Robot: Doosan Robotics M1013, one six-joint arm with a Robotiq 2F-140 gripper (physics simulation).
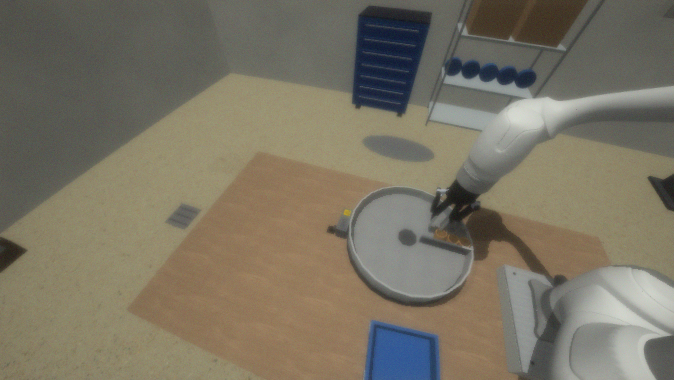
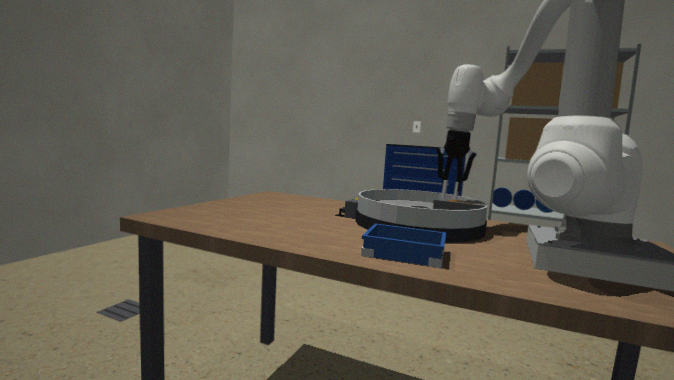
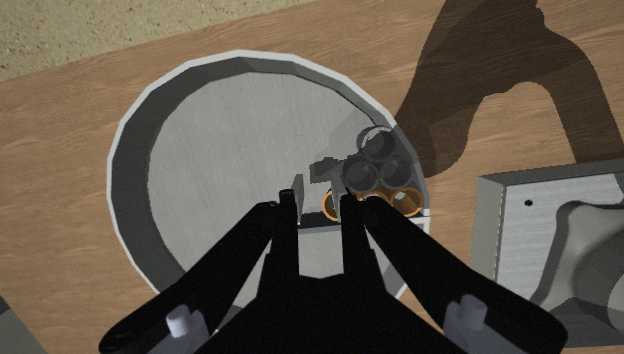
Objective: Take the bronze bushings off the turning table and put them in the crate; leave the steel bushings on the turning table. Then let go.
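Places are measured from the arm's base along level axes (x back, y right, z up), in centimetres.
Pixels of known places: gripper, between the fingertips: (image 1: 435, 225) (image 2: 448, 199) (image 3: 317, 184); arm's base, origin of its link: (image 1: 563, 318) (image 2: 593, 239) (image 3: 609, 259).
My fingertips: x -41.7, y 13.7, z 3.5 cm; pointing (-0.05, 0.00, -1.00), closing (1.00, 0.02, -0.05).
For each thing: its top centre in the pictures, then the offset to it from my fingertips. "spot": a spot on its surface instead. Level surfaces: height alone.
- rightmost bronze bushing, centre of its top: (image 3: 406, 202) (image 1: 464, 242) dx +10.4, dy -2.6, dz +0.0 cm
- leftmost bronze bushing, centre of its top: (image 3: 340, 210) (image 1: 442, 233) dx +2.6, dy -3.0, dz +0.9 cm
- blue crate, centre of its top: (image 2: 406, 233) (image 1: 403, 358) dx +0.0, dy -42.0, dz -4.0 cm
- small grey box with a yellow top, a spot on its surface: (image 1: 346, 213) spot: dx -31.3, dy -7.0, dz -3.2 cm
- wooden table, height of its surface: dz -9.0 cm
The turning table (image 1: 385, 260) (image 2: 415, 215) (image 3: 225, 135) is a round grey tray with a raised rim. Three bronze bushings stand in a row along its divider bar (image 1: 445, 244) (image 3: 320, 230); the rightmost bronze bushing (image 3: 407, 202) is by the rim, and the leftmost bronze bushing (image 3: 327, 205) is partly hidden by a fingertip. Three steel bushings stand behind them in shadow, one steel bushing (image 3: 360, 176) nearest the middle. My gripper (image 1: 442, 223) (image 2: 450, 191) (image 3: 317, 184) is part open and empty, pointing down over the inner end of the bronze row. The blue crate (image 1: 368, 350) (image 2: 402, 250) shows no bushing inside.
A small grey box with a yellow top (image 1: 346, 213) is at the turning table's left side. The arm's base plate (image 1: 517, 320) (image 3: 525, 245) is to the right. The crate stands near the front edge of the wooden table (image 1: 240, 260) (image 2: 240, 230). A blue drawer cabinet (image 1: 390, 60) stands behind.
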